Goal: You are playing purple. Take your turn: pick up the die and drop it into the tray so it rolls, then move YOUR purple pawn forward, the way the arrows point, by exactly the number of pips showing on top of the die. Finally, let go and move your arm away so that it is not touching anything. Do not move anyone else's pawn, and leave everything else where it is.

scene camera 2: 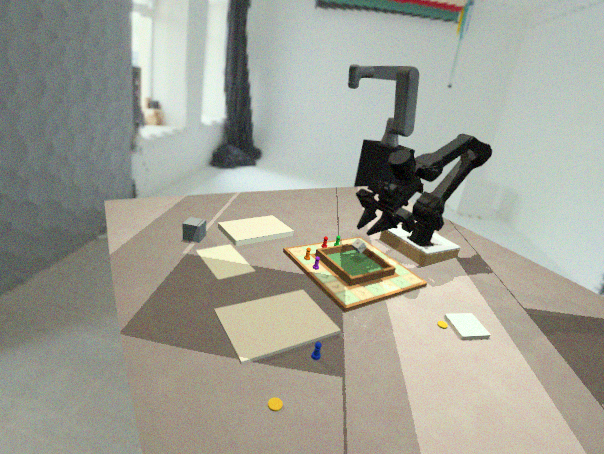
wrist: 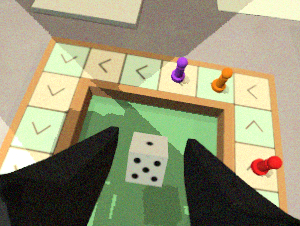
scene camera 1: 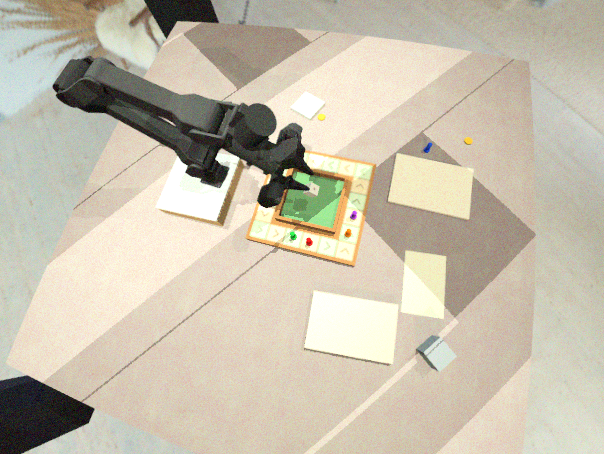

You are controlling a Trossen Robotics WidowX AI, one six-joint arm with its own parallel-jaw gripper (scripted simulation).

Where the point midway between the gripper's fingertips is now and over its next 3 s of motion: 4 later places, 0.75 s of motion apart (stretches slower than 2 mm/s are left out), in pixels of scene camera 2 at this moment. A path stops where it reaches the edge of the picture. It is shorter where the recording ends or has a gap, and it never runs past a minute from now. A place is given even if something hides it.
The gripper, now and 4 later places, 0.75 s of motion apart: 362,231; 363,227; 332,240; 319,252; 316,264
